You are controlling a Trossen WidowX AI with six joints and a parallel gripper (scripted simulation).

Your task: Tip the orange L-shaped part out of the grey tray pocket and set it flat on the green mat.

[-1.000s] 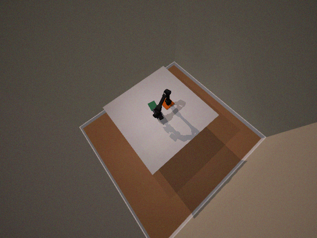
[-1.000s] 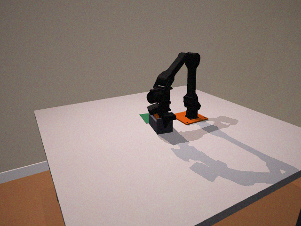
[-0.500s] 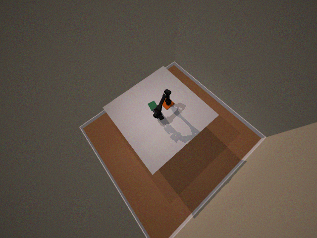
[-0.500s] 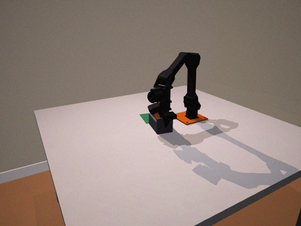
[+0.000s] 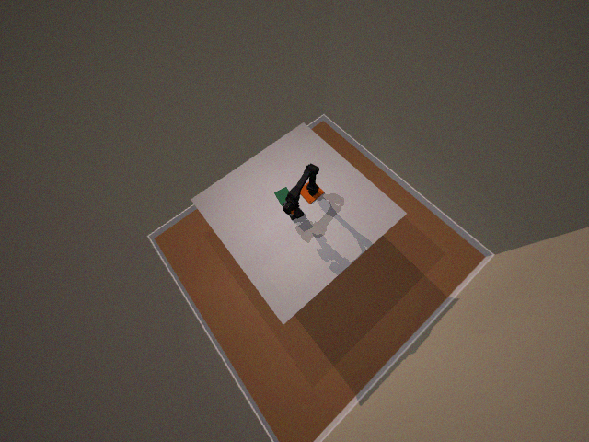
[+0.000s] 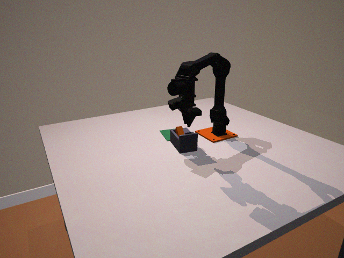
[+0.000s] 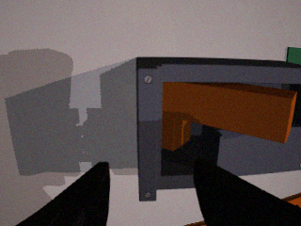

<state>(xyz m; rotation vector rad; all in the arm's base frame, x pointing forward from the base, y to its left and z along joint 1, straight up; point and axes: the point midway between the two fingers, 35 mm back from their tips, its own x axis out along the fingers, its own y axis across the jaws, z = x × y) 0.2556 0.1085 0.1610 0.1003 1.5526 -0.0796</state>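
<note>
The orange L-shaped part lies 90 mm below my gripper tip, 40 mm to the right of it and 10 mm behind it. Round my gripper tip: green mat (220 mm to the right, 150 mm below, 30 mm behind).
</note>
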